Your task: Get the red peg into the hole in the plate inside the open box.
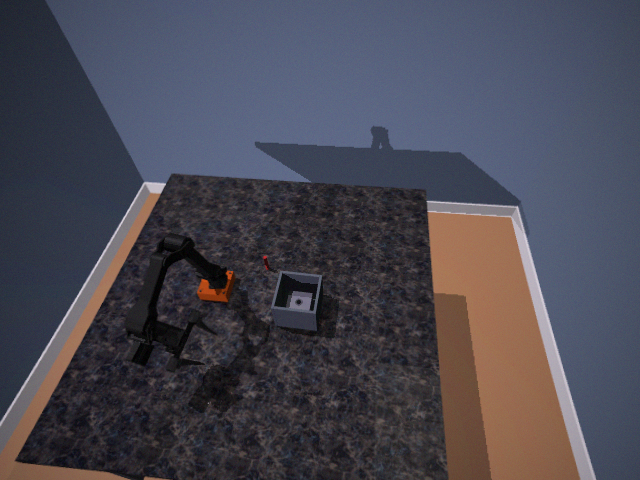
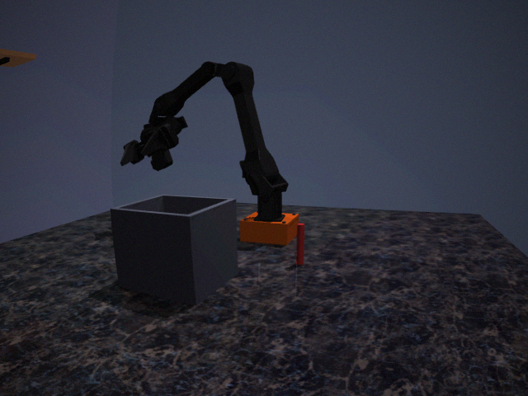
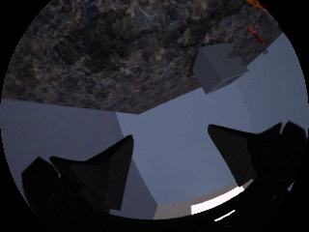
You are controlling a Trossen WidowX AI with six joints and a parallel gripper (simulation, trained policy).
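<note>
Right now my gripper tip is 430 mm to the right of the red peg, 160 mm above it and 110 mm short of it. Also, from my gripper tip: plate (250 mm ahead, 240 mm to the left, 150 mm below).
</note>
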